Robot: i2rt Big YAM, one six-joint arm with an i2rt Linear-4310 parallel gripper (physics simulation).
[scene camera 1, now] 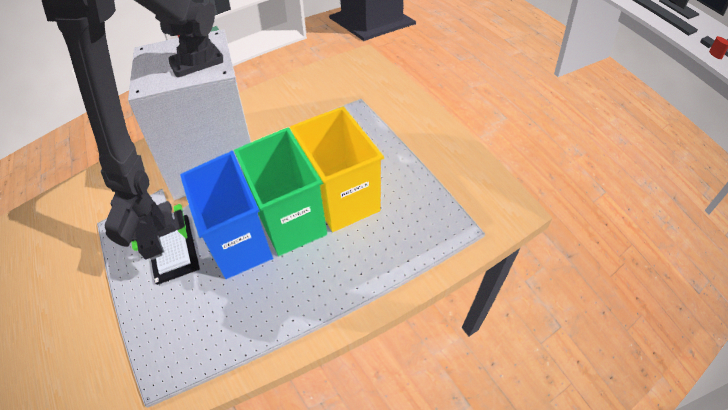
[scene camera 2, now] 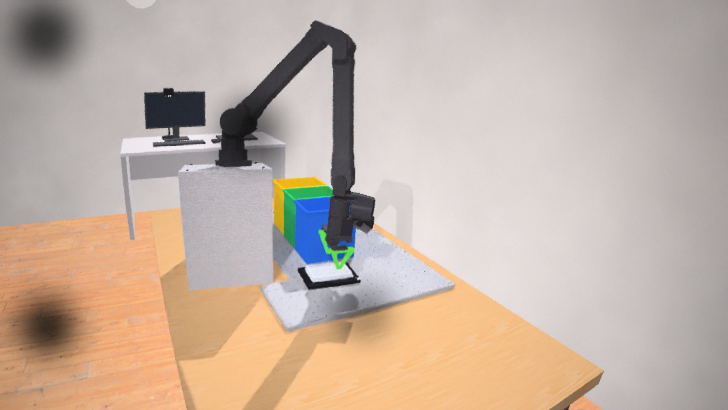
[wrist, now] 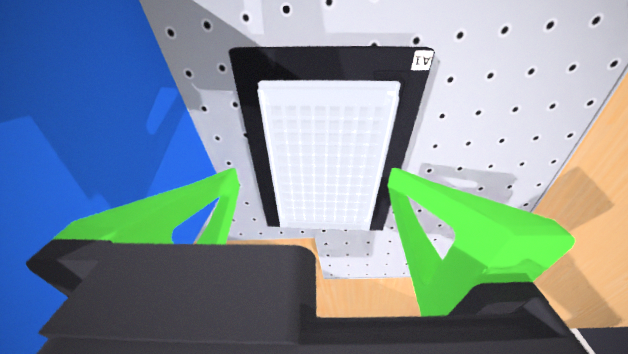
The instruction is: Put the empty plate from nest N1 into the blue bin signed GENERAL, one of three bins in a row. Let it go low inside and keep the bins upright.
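Places are measured from the arm's base along level axes (x left, y ahead, z down), in centimetres.
Pixels of known places: gripper, fingertip midpoint: (scene camera 1: pixel 169 243) (scene camera 2: pixel 333 261) (wrist: pixel 313 176); arm's base, link origin: (scene camera 1: pixel 195 62) (scene camera 2: pixel 233 165).
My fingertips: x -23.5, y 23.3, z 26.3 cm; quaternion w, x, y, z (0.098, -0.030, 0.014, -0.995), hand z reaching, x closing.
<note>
Ahead of a thing's pixels: the offset from my fingertips to its top centre. Level surfaces: height alone.
The white plate @[dy -1.8, dx -0.4, dz +2.3 cm] (scene camera 1: pixel 174 252) (scene camera 2: pixel 328 273) (wrist: pixel 327 150) lies flat in the black nest @[dy -1.8, dx -0.4, dz +3.4 cm] (scene camera 1: pixel 178 273) (scene camera 2: pixel 331 285) (wrist: pixel 330 62), whose small corner tag is upside down in the wrist view. My gripper (scene camera 1: pixel 158 241) (scene camera 2: pixel 333 258) (wrist: pixel 313 176) is open above the plate, its green fingers apart with nothing between them. In the wrist view the fingertips show left and right of the plate's lower half. The blue bin @[dy +5.2, dx +15.3, dz -13.1 cm] (scene camera 1: pixel 239 254) (scene camera 2: pixel 311 231) (wrist: pixel 75 75) stands upright beside the nest; its front sign is blurred. The gripper body hides part of the plate and nest in scene camera 1.
The green bin @[dy +6.6, dx +28.4, dz -13.1 cm] (scene camera 1: pixel 298 231) (scene camera 2: pixel 289 219) and the yellow bin @[dy +8.1, dx +41.6, dz -13.1 cm] (scene camera 1: pixel 359 206) (scene camera 2: pixel 278 203) stand upright in a row with the blue one on the perforated board @[dz +4.9 cm] (scene camera 1: pixel 305 305) (scene camera 2: pixel 407 277) (wrist: pixel 500 125). The grey pedestal (scene camera 1: pixel 193 132) (scene camera 2: pixel 229 229) carries the arm behind the bins.
</note>
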